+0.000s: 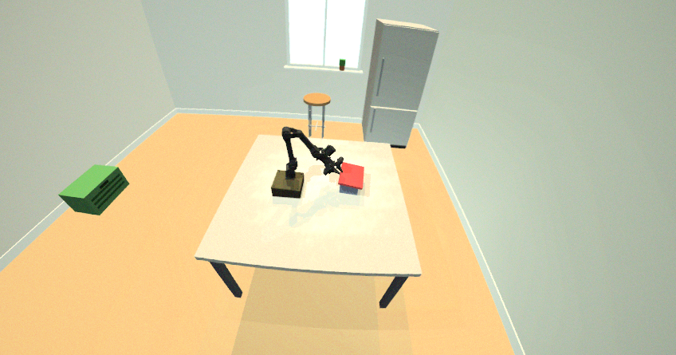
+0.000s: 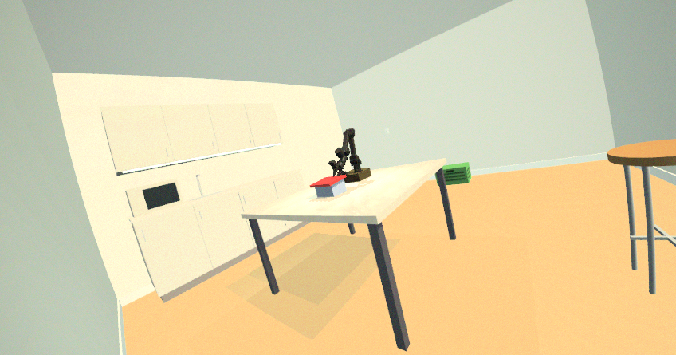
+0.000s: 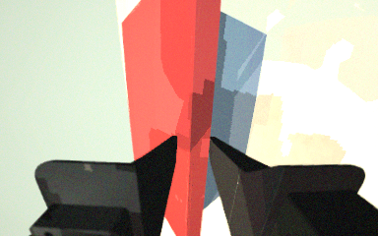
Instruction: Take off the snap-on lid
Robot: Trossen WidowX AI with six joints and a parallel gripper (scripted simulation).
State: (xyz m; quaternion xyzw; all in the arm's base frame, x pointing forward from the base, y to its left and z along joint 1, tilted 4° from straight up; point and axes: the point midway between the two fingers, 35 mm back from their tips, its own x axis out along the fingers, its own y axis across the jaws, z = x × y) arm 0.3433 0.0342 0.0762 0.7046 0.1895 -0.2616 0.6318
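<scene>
Now: gripper tip 80 mm short of the red lid and 10 mm to the left of it. Also, from my gripper tip: storage box: 70 mm ahead, 60 mm below, 10 mm to the right.
</scene>
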